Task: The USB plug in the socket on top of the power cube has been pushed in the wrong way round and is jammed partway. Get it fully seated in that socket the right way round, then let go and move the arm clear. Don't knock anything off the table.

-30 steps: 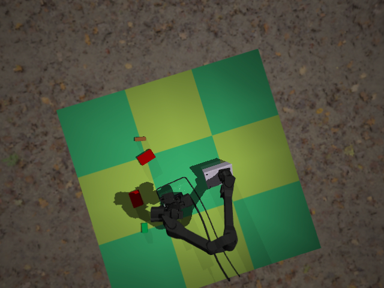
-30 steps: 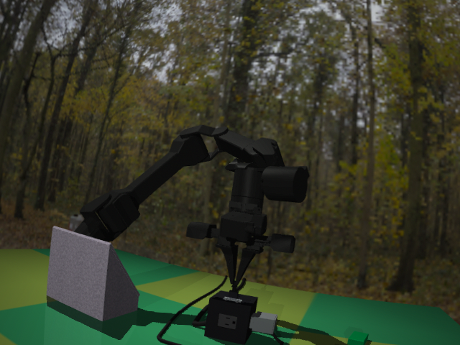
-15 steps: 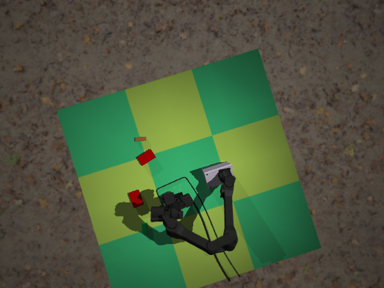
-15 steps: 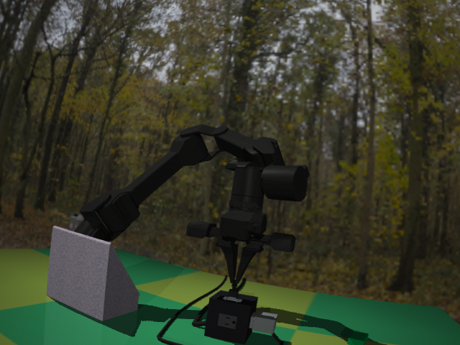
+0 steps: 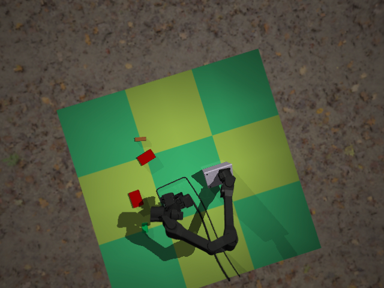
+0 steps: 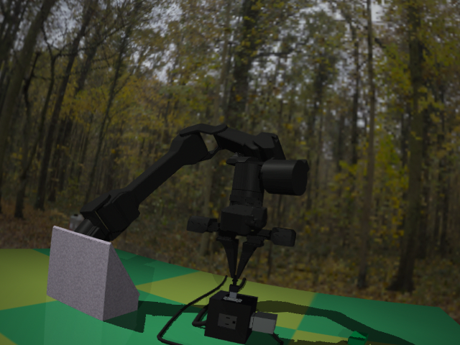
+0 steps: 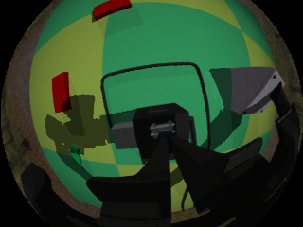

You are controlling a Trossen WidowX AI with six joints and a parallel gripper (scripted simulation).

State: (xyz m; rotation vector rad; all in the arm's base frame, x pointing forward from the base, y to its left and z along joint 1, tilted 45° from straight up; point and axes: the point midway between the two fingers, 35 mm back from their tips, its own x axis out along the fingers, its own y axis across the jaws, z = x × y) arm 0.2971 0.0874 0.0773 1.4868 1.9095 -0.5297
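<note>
Right now my gripper tip is 5 cm above the light USB socket and 1 cm to the right of it. From my gripper tip the other things lie so: green block: 22 cm ahead, 15 cm to the left, 11 cm below; brown block: 39 cm to the right, 16 cm ahead, 11 cm below; dark USB plug: 2 cm below.
</note>
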